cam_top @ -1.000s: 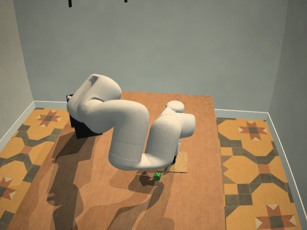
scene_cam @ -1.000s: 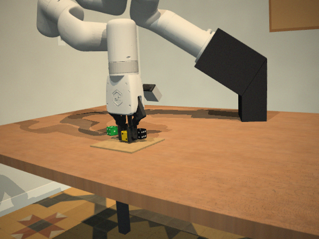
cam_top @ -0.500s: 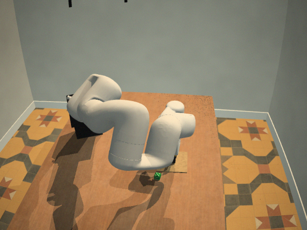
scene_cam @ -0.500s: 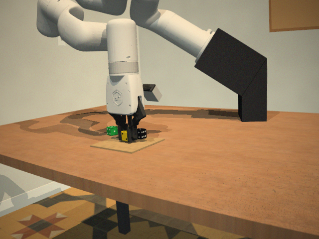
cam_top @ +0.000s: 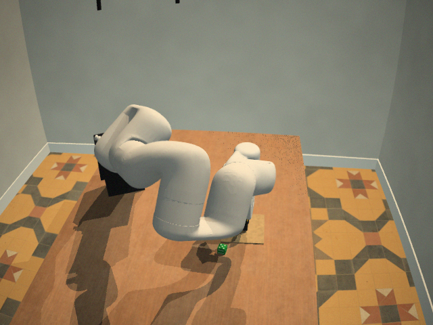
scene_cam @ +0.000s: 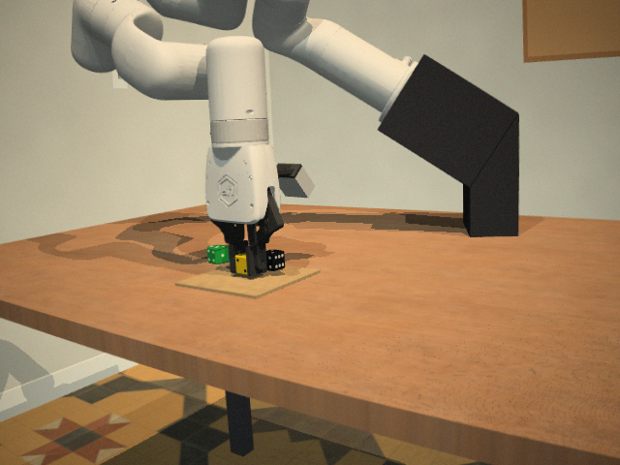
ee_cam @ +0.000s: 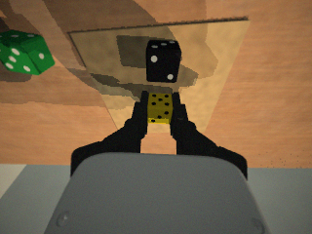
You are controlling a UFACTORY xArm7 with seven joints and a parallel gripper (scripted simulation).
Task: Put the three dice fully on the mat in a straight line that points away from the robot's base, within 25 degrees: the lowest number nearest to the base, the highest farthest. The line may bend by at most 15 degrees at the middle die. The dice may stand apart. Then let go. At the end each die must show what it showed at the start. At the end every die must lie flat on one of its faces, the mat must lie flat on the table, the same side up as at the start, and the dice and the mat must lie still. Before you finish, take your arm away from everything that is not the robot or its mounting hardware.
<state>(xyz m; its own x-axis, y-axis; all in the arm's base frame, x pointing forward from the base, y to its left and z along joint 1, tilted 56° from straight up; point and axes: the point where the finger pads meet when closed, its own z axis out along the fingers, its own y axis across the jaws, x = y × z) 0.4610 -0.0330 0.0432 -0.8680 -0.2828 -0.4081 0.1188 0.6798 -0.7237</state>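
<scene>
The yellow die lies 1 cm below my hand. The rest, counted from my hand: tan mat: 3 cm below; black die: 5 cm behind, 1 cm to the left, 1 cm below; green die: 11 cm to the right, 6 cm behind, 2 cm below.
</scene>
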